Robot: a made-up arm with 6 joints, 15 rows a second.
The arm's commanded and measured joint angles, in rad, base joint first. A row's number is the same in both.
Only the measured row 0 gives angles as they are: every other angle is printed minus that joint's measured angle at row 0.
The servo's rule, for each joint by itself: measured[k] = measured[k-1] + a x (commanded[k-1-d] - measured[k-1]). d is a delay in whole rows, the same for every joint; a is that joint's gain. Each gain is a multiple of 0.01, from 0.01 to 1. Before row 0 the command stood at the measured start. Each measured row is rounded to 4 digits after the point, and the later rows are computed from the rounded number. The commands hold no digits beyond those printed.
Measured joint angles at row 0:
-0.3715 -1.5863 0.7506 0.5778 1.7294 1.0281
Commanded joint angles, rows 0 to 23:
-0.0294 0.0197 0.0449 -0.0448 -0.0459 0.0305
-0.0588 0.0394 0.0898 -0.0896 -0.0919 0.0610
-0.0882 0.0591 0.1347 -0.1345 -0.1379 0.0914
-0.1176 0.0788 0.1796 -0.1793 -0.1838 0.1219
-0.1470 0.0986 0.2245 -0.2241 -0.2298 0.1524
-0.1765 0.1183 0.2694 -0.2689 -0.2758 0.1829
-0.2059 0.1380 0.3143 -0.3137 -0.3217 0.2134
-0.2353 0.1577 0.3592 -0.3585 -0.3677 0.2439
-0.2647 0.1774 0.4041 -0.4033 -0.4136 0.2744
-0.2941 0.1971 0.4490 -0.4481 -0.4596 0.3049
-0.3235 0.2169 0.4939 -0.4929 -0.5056 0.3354
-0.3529 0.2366 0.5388 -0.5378 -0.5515 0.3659
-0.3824 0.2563 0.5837 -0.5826 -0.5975 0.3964
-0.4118 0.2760 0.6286 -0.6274 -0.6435 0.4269
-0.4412 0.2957 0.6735 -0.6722 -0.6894 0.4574
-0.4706 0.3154 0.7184 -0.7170 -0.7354 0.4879
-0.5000 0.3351 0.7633 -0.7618 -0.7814 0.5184
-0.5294 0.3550 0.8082 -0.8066 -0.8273 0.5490
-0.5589 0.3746 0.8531 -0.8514 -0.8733 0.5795
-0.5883 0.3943 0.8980 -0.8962 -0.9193 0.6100
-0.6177 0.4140 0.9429 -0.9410 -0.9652 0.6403
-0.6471 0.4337 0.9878 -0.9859 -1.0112 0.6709
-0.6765 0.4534 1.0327 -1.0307 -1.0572 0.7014
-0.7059 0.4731 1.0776 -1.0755 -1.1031 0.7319
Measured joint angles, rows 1 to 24:
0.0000 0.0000 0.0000 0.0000 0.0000 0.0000
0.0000 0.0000 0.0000 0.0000 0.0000 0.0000
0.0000 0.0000 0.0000 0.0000 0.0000 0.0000
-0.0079 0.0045 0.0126 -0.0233 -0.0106 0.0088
-0.0216 0.0125 0.0342 -0.0578 -0.0293 0.0239
-0.0396 0.0232 0.0623 -0.0977 -0.0543 0.0435
-0.0607 0.0360 0.0951 -0.1401 -0.0841 0.0662
-0.0840 0.0504 0.1313 -0.1838 -0.1176 0.0912
-0.1090 0.0660 0.1700 -0.2281 -0.1540 0.1178
-0.1352 0.0826 0.2104 -0.2726 -0.1926 0.1455
-0.1622 0.0999 0.2521 -0.3173 -0.2329 0.1740
-0.1899 0.1177 0.2947 -0.3620 -0.2745 0.2031
-0.2180 0.1360 0.3379 -0.4068 -0.3171 0.2326
-0.2465 0.1546 0.3816 -0.4516 -0.3605 0.2624
-0.2752 0.1735 0.4256 -0.4964 -0.4044 0.2924
-0.3041 0.1925 0.4699 -0.5412 -0.4488 0.3226
-0.3332 0.2117 0.5143 -0.5860 -0.4936 0.3528
-0.3624 0.2310 0.5589 -0.6308 -0.5386 0.3831
-0.3916 0.2504 0.6036 -0.6756 -0.5839 0.4135
-0.4209 0.2699 0.6483 -0.7204 -0.6293 0.4439
-0.4502 0.2895 0.6931 -0.7652 -0.6748 0.4744
-0.4795 0.3091 0.7379 -0.8100 -0.7205 0.5049
-0.5089 0.3287 0.7827 -0.8548 -0.7662 0.5354
-0.5383 0.3483 0.8276 -0.8996 -0.8120 0.5658
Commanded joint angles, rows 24 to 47:
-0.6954 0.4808 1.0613 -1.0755 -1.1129 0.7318
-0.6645 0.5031 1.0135 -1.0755 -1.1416 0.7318
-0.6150 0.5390 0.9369 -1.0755 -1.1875 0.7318
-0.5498 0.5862 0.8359 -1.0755 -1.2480 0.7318
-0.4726 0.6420 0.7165 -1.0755 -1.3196 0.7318
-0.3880 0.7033 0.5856 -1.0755 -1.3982 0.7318
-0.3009 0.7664 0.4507 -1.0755 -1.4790 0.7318
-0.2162 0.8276 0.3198 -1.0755 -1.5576 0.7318
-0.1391 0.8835 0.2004 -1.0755 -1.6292 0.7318
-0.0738 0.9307 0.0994 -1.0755 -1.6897 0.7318
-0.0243 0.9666 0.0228 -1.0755 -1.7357 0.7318
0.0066 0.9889 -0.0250 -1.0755 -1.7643 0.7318
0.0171 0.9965 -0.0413 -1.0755 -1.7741 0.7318
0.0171 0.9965 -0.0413 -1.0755 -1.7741 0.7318
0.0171 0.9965 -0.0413 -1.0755 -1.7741 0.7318
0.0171 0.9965 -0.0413 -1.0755 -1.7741 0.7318
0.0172 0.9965 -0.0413 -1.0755 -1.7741 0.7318
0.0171 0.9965 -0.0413 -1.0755 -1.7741 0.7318
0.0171 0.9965 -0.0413 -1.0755 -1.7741 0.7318
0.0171 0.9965 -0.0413 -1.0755 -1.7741 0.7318
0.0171 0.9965 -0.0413 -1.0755 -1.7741 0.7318
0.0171 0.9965 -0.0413 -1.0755 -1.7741 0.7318
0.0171 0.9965 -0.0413 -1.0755 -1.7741 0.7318
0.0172 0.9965 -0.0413 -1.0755 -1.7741 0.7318
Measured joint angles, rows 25 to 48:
-0.5677 0.3679 0.8725 -0.9445 -0.8578 0.5963
-0.5971 0.3876 0.9174 -0.9893 -0.9037 0.6268
-0.6265 0.4073 0.9623 -1.0341 -0.9496 0.6573
-0.6451 0.4242 0.9900 -1.0556 -0.9872 0.6789
-0.6503 0.4423 0.9966 -1.0659 -1.0227 0.6942
-0.6408 0.4645 0.9799 -1.0709 -1.0606 0.7051
-0.6162 0.4925 0.9396 -1.0733 -1.1037 0.7128
-0.5774 0.5269 0.8771 -1.0744 -1.1534 0.7183
-0.5263 0.5675 0.7955 -1.0750 -1.2097 0.7222
-0.4654 0.6132 0.6990 -1.0753 -1.2716 0.7250
-0.3981 0.6625 0.5928 -1.0754 -1.3374 0.7270
-0.3282 0.7133 0.4829 -1.0755 -1.4045 0.7284
-0.2595 0.7633 0.3755 -1.0755 -1.4701 0.7294
-0.1960 0.8101 0.2767 -1.0755 -1.5312 0.7301
-0.1413 0.8512 0.1922 -1.0755 -1.5848 0.7306
-0.0985 0.8846 0.1268 -1.0755 -1.6283 0.7309
-0.0673 0.9103 0.0797 -1.0755 -1.6618 0.7312
-0.0445 0.9301 0.0458 -1.0755 -1.6876 0.7314
-0.0279 0.9454 0.0214 -1.0755 -1.7075 0.7315
-0.0157 0.9572 0.0038 -1.0755 -1.7228 0.7316
-0.0068 0.9662 -0.0088 -1.0755 -1.7346 0.7317
-0.0003 0.9732 -0.0179 -1.0755 -1.7437 0.7317
0.0044 0.9786 -0.0245 -1.0755 -1.7507 0.7317
0.0078 0.9827 -0.0292 -1.0755 -1.7561 0.7317

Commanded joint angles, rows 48 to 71:
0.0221 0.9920 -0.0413 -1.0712 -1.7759 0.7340
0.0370 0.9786 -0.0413 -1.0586 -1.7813 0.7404
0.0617 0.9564 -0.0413 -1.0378 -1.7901 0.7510
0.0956 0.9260 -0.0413 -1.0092 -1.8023 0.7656
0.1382 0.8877 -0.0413 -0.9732 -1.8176 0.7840
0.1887 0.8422 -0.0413 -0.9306 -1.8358 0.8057
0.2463 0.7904 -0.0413 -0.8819 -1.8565 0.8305
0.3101 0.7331 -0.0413 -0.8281 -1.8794 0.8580
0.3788 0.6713 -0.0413 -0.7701 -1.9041 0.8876
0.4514 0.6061 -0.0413 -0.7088 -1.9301 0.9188
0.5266 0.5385 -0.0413 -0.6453 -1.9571 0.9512
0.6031 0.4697 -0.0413 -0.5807 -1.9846 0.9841
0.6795 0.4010 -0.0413 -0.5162 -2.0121 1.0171
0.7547 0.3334 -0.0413 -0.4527 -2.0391 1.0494
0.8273 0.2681 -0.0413 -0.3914 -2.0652 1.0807
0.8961 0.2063 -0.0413 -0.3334 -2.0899 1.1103
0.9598 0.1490 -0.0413 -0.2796 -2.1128 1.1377
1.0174 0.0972 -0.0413 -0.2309 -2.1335 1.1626
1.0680 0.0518 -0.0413 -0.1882 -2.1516 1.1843
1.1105 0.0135 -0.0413 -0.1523 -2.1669 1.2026
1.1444 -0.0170 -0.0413 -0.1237 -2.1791 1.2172
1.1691 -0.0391 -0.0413 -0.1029 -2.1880 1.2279
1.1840 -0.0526 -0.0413 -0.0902 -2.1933 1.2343
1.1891 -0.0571 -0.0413 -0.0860 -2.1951 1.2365
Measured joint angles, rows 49 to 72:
0.0103 0.9859 -0.0326 -1.0755 -1.7602 0.7317
0.0121 0.9883 -0.0350 -1.0755 -1.7634 0.7317
0.0135 0.9902 -0.0368 -1.0755 -1.7659 0.7317
0.0158 0.9906 -0.0381 -1.0733 -1.7682 0.7324
0.0215 0.9878 -0.0390 -1.0657 -1.7712 0.7347
0.0324 0.9806 -0.0396 -1.0512 -1.7755 0.7394
0.0495 0.9680 -0.0401 -1.0294 -1.7817 0.7470
0.0734 0.9495 -0.0404 -1.0002 -1.7900 0.7577
0.1045 0.9248 -0.0407 -0.9640 -1.8005 0.7716
0.1428 0.8939 -0.0409 -0.9213 -1.8134 0.7887
0.1880 0.8569 -0.0410 -0.8728 -1.8286 0.8088
0.2395 0.8142 -0.0411 -0.8194 -1.8460 0.8317
0.2967 0.7663 -0.0412 -0.7619 -1.8653 0.8570
0.3588 0.7139 -0.0412 -0.7013 -1.8864 0.8843
0.4248 0.6577 -0.0412 -0.6386 -1.9090 0.9132
0.4936 0.5987 -0.0412 -0.5750 -1.9327 0.9433
0.5641 0.5377 -0.0412 -0.5114 -1.9572 0.9741
0.6352 0.4757 -0.0412 -0.4490 -1.9820 1.0050
0.7056 0.4137 -0.0412 -0.3889 -2.0068 1.0355
0.7742 0.3528 -0.0412 -0.3321 -2.0312 1.0651
0.8399 0.2940 -0.0412 -0.2795 -2.0547 1.0934
0.9015 0.2383 -0.0412 -0.2320 -2.0770 1.1198
0.9579 0.1866 -0.0412 -0.1906 -2.0977 1.1438
1.0083 0.1398 -0.0412 -0.1558 -2.1164 1.1651

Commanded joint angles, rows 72 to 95:
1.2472 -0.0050 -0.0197 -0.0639 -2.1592 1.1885
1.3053 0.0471 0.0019 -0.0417 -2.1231 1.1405
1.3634 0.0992 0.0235 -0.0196 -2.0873 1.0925
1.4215 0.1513 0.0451 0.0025 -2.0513 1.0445
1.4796 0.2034 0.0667 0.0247 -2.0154 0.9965
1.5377 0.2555 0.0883 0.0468 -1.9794 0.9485
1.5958 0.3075 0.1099 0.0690 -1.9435 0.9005
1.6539 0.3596 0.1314 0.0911 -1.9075 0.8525
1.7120 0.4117 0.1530 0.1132 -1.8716 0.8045
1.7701 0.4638 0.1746 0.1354 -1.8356 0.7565
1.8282 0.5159 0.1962 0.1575 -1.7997 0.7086
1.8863 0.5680 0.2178 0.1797 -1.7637 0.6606
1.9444 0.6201 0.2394 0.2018 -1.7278 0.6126
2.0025 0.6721 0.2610 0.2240 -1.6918 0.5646
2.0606 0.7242 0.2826 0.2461 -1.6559 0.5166
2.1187 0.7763 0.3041 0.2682 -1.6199 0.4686
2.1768 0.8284 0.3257 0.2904 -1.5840 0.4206
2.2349 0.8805 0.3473 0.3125 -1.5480 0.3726
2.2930 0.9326 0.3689 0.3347 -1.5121 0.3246
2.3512 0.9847 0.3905 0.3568 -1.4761 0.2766
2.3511 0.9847 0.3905 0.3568 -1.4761 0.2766
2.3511 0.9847 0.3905 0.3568 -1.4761 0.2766
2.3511 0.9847 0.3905 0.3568 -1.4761 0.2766
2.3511 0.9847 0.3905 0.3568 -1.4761 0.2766
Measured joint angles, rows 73 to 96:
1.0517 0.0987 -0.0412 -0.1283 -2.1329 1.1833
1.0874 0.0639 -0.0412 -0.1085 -2.1468 1.1981
1.1149 0.0361 -0.0412 -0.0968 -2.1579 1.2092
1.1506 0.0266 -0.0352 -0.0797 -2.1582 1.2032
1.1924 0.0313 -0.0248 -0.0599 -2.1501 1.1850
1.2386 0.0469 -0.0113 -0.0389 -2.1357 1.1582
1.2880 0.0709 0.0045 -0.0174 -2.1163 1.1252
1.3397 0.1014 0.0219 0.0045 -2.0931 1.0879
1.3932 0.1368 0.0405 0.0265 -2.0669 1.0475
1.4479 0.1761 0.0599 0.0486 -2.0385 1.0049
1.5035 0.2183 0.0799 0.0707 -2.0084 0.9607
1.5598 0.2628 0.1004 0.0928 -1.9769 0.9154
1.6166 0.3090 0.1212 0.1150 -1.9444 0.8693
1.6737 0.3566 0.1422 0.1371 -1.9111 0.8227
1.7311 0.4052 0.1634 0.1593 -1.8772 0.7757
1.7887 0.4546 0.1847 0.1814 -1.8428 0.7284
1.8464 0.5046 0.2061 0.2036 -1.8081 0.6809
1.9042 0.5551 0.2275 0.2257 -1.7731 0.6333
1.9621 0.6060 0.2489 0.2478 -1.7379 0.5855
2.0201 0.6572 0.2704 0.2700 -1.7025 0.5377
2.0781 0.7086 0.2919 0.2921 -1.6670 0.4898
2.1361 0.7601 0.3135 0.3143 -1.6314 0.4419
2.1942 0.8118 0.3351 0.3364 -1.5957 0.3940
2.2366 0.8516 0.3506 0.3470 -1.5682 0.3600

